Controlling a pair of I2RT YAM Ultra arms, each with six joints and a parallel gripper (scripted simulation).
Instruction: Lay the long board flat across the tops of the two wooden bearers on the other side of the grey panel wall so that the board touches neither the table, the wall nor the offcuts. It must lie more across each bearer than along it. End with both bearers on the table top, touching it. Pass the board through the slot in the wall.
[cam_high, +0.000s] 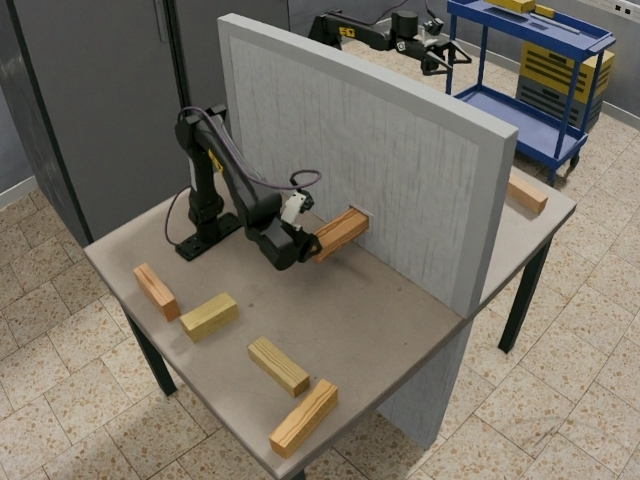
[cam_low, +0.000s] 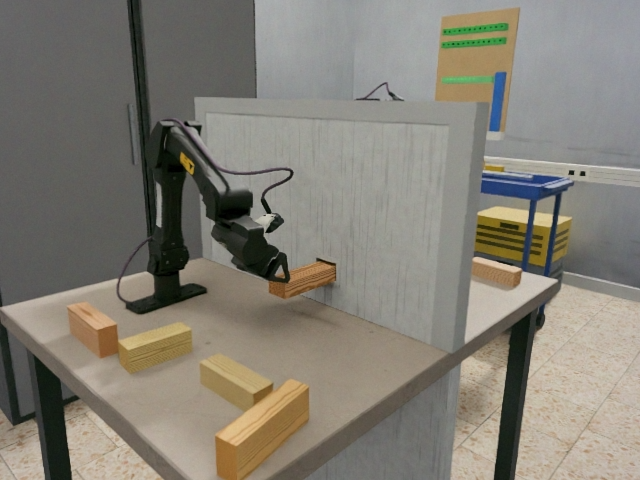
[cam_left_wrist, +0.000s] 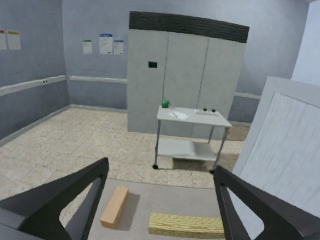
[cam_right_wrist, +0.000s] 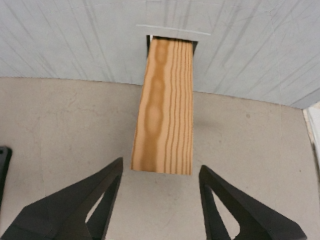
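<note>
My left hand is 50 mm past the long board, 350 mm to the left of it and 320 mm above it. From my left hand the other things lie so: yellow bearer 140 mm ahead, 130 mm to the right, 390 mm below.
</note>
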